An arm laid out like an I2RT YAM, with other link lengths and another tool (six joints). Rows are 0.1 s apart.
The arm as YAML. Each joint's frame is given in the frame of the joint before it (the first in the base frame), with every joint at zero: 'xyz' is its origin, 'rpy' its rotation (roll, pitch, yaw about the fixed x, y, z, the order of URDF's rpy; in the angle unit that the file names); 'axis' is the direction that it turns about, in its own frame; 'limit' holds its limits. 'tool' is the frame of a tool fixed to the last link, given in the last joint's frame.
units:
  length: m
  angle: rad
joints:
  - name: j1
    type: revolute
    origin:
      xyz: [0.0, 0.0, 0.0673]
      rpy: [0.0, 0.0, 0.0]
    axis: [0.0, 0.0, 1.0]
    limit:
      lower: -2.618
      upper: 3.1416
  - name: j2
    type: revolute
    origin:
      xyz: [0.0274, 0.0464, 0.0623]
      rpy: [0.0, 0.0, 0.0]
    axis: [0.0, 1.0, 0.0]
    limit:
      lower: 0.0
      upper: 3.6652
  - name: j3
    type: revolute
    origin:
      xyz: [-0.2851, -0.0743, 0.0]
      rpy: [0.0, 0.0, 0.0]
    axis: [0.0, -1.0, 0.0]
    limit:
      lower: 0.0
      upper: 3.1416
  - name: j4
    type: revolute
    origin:
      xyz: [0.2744, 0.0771, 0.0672]
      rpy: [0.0, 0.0, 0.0]
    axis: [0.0, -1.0, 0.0]
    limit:
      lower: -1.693
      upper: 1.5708
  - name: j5
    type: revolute
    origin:
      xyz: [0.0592, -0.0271, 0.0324]
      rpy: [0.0, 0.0, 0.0]
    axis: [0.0, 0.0, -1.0]
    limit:
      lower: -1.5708
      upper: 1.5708
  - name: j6
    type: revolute
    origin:
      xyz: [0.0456, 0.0, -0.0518]
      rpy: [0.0, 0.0, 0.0]
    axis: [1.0, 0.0, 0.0]
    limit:
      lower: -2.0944
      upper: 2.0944
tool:
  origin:
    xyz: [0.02, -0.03, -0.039]
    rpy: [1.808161, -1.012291, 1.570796]
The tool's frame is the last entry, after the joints.
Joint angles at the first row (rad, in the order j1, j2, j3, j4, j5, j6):
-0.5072 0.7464 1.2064 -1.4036 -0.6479 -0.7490
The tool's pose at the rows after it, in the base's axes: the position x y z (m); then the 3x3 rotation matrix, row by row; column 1 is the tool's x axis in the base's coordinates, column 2 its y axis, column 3 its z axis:
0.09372, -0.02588, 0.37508; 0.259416, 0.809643, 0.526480; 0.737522, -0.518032, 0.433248; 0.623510, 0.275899, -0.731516
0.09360, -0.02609, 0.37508; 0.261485, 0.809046, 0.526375; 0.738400, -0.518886, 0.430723; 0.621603, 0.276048, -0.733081
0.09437, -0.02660, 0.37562; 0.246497, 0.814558, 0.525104; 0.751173, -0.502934, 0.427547; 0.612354, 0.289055, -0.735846
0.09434, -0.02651, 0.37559; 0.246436, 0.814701, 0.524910; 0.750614, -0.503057, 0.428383; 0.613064, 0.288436, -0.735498
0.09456, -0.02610, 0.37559; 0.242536, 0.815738, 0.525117; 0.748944, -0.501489, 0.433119; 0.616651, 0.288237, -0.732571
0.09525, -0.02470, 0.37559; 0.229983, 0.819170, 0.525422; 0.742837, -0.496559, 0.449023; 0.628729, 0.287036, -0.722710
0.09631, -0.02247, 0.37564; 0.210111, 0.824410, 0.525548; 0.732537, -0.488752, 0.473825; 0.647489, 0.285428, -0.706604
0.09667, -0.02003, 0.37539; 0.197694, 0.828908, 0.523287; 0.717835, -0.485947, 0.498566; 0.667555, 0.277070, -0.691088
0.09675, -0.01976, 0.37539; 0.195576, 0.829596, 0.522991; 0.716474, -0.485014, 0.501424; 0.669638, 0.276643, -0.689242
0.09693, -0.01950, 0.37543; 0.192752, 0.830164, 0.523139; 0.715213, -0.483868, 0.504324; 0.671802, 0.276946, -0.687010
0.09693, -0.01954, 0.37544; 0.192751, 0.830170, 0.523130; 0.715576, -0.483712, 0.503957; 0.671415, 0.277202, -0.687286
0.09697, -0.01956, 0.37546; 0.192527, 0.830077, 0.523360; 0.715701, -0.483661, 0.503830; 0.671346, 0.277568, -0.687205
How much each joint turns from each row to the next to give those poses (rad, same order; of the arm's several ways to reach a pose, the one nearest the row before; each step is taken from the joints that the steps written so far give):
0.0000 0.0000 0.0000 -0.0001 0.0011 -0.0009
0.0001 -0.0001 0.0000 0.0001 0.0031 0.0002
-0.0001 0.0001 0.0000 0.0000 -0.0008 -0.0218
0.0000 0.0000 0.0000 -0.0004 -0.0008 0.0004
0.0000 -0.0001 0.0000 0.0000 -0.0057 -0.0001
0.0000 0.0001 0.0000 -0.0004 -0.0191 0.0004
0.0000 0.0000 0.0000 -0.0004 -0.0301 0.0007
0.0001 -0.0001 0.0000 -0.0038 -0.0278 0.0066
-0.0001 0.0001 0.0000 -0.0004 -0.0035 -0.0001
0.0001 -0.0001 0.0000 0.0004 -0.0038 0.0001
-0.0001 0.0001 0.0000 0.0000 0.0004 -0.0004
0.0001 -0.0001 0.0000 0.0004 0.0000 0.0000

